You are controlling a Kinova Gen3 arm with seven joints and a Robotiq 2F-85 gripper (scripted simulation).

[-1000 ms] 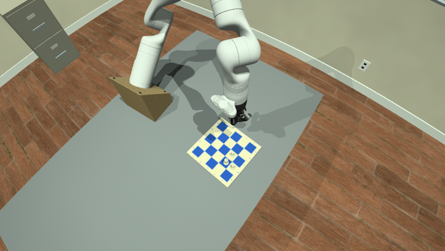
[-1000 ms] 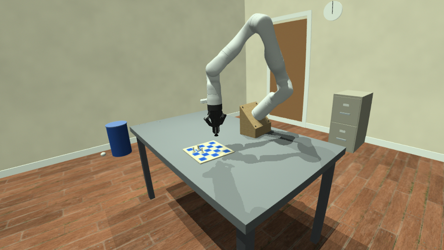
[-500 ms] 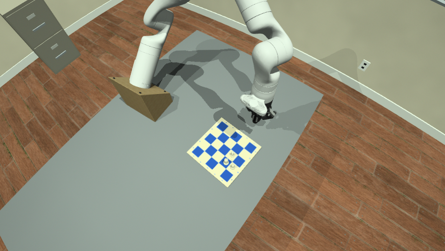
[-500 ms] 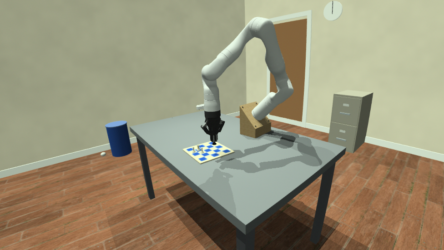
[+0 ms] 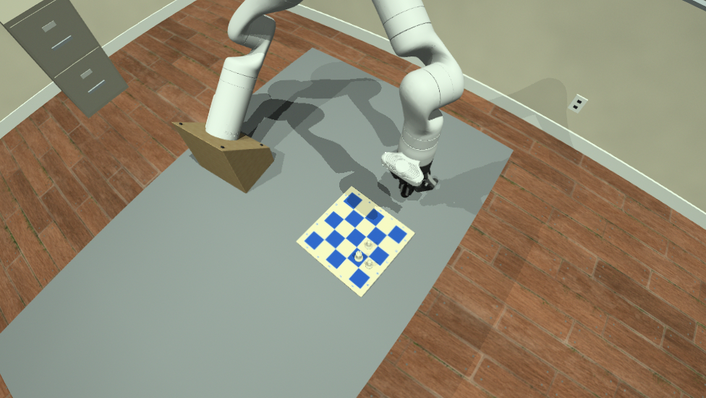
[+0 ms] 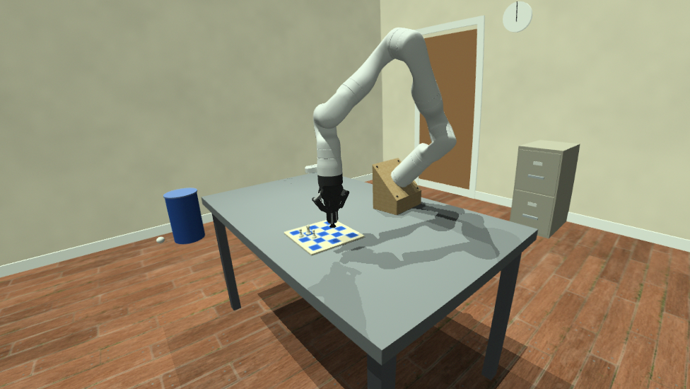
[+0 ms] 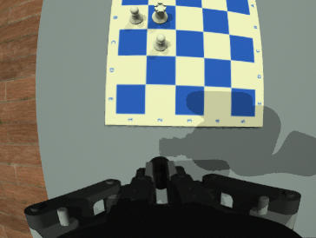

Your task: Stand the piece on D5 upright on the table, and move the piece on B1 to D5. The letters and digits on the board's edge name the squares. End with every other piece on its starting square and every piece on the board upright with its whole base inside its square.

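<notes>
Right now the chessboard is 3 cm behind my hand, 14 cm to the right of it and 12 cm below it. From my hand the other things lie so: black pawn (1 cm below).
</notes>
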